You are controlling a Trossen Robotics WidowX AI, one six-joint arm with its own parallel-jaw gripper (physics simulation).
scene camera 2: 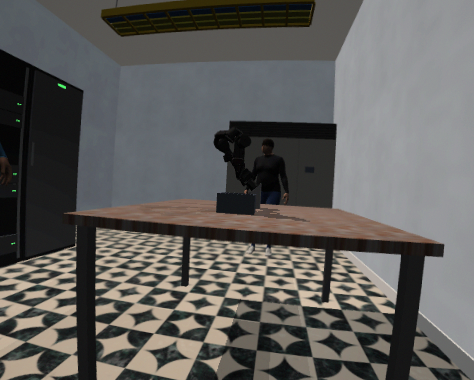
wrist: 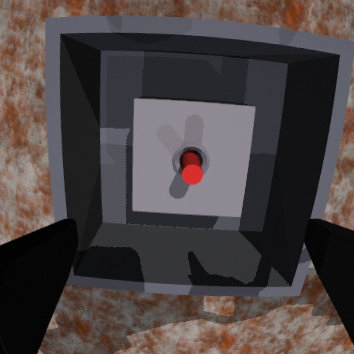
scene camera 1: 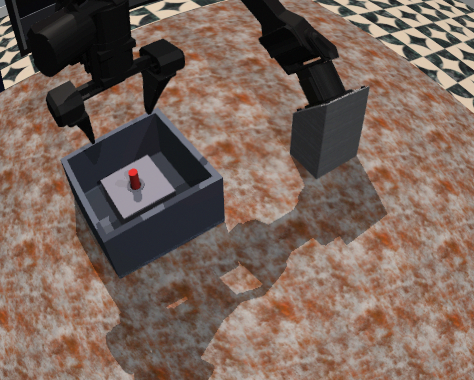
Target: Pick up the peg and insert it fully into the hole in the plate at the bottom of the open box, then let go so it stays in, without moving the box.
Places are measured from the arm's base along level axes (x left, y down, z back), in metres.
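Pixels of known places: gripper, fingertip midpoint: (scene camera 2: 237, 179) (wrist: 194, 231) (scene camera 1: 120, 127); arm's base at its link origin: (scene camera 2: 255, 188) (scene camera 1: 329, 99).
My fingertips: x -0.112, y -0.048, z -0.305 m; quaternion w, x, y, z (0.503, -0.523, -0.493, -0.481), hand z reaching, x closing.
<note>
For each thing: its top centre in the pictures, then the offset to it from my fingertips. Level surfaces: height alone.
- red peg at its top centre: (wrist: 191, 174) (scene camera 1: 132, 172) dx +0.006, dy +0.087, dz +0.003 m
- pale square plate at its top centre: (wrist: 190, 161) (scene camera 1: 135, 183) dx +0.004, dy +0.114, dz +0.003 m
- open dark blue-grey box at its top centre: (wrist: 192, 177) (scene camera 1: 131, 166) (scene camera 2: 238, 193) dx +0.004, dy +0.077, dz +0.003 m
- table at its surface level: dy +0.175 m
The red peg (scene camera 1: 134, 179) (wrist: 191, 170) stands in the hole of the pale square plate (scene camera 1: 117, 195) (wrist: 225, 135), with its upper part showing above the surface. It looks nearly upright; its depth in the hole is hidden. The plate lies on the bottom of the open dark blue-grey box (scene camera 1: 170, 235) (scene camera 2: 236, 203) (wrist: 175, 25). My gripper (scene camera 1: 121, 128) (wrist: 194, 231) is wide open and empty. Its fingers are apart from the peg, above it and toward the box's far side in the first scene view. The peg is hidden in the second scene view.
A dark grey block (scene camera 1: 340, 130) with a black jointed arm-like part (scene camera 1: 305, 45) above it stands right of the box. The table (scene camera 2: 150, 212) has a mottled red-grey top. A person (scene camera 2: 269, 172) in black stands behind the table.
</note>
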